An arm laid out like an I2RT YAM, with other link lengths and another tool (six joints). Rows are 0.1 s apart.
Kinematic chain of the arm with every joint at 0, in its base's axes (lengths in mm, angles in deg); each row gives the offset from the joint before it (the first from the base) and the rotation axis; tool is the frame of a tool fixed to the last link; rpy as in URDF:
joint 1: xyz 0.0 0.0 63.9 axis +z
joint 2: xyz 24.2 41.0 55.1 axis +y
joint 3: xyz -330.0 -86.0 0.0 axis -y
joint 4: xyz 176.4 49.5 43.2 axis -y
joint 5: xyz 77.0 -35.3 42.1 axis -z
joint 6: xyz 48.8 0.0 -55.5 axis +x
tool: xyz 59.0 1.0 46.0 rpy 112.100 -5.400 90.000
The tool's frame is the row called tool.
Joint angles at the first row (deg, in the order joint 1, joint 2, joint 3, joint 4, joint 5, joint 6):
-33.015, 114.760, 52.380, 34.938, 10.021, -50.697
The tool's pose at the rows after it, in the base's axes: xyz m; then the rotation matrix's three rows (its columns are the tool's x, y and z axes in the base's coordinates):
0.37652, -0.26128, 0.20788; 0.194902, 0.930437, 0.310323; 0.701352, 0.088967, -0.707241; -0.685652, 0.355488, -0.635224
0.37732, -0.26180, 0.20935; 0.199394, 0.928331, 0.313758; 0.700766, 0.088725, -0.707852; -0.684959, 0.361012, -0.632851
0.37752, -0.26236, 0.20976; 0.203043, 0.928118, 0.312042; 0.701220, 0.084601, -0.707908; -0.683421, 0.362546, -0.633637
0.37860, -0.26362, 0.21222; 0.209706, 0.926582, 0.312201; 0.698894, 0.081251, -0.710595; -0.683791, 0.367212, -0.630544
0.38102, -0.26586, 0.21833; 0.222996, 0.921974, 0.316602; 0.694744, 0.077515, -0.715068; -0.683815, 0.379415, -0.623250
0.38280, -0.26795, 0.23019; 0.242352, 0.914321, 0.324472; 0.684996, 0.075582, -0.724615; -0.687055, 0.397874, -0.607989
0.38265, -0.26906, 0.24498; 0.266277, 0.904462, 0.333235; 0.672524, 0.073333, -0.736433; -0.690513, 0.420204, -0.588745
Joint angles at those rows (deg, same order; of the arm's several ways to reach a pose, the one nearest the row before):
-33.014, 114.891, 52.490, 34.894, 10.022, -50.566
-33.016, 114.891, 52.729, 34.939, 9.977, -50.413
-33.015, 114.892, 52.905, 34.742, 10.109, -50.195
-33.014, 114.826, 53.474, 34.392, 10.306, -50.019
-33.014, 114.606, 54.719, 33.648, 10.503, -49.670
-33.016, 113.732, 56.314, 32.513, 10.829, -49.408
-33.016, 112.355, 57.670, 31.419, 11.267, -49.102

